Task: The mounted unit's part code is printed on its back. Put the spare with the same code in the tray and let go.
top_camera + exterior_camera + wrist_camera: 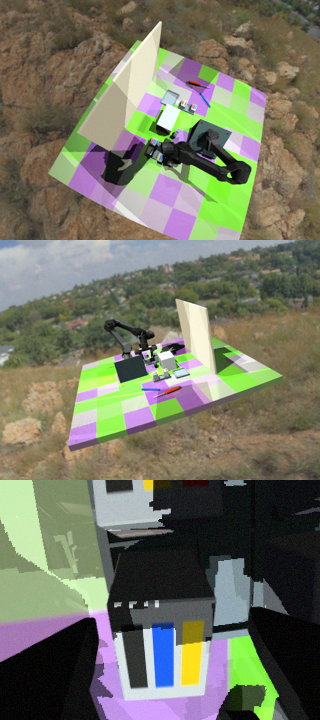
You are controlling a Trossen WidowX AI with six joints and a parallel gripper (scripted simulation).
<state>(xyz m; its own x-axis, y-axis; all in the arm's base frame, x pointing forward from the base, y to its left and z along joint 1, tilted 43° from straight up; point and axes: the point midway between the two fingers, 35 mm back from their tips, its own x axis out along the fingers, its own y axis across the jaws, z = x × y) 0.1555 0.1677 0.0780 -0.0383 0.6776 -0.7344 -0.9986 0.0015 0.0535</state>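
The dark spare block lies 10 mm behind my gripper tip. Round my gripper tip: mounted unit: 130 mm ahead, 170 mm to the right, 10 mm above; beige panel: 380 mm ahead, 170 mm to the right, 180 mm above; grey tray: 180 mm ahead, 350 mm to the right, 40 mm below.
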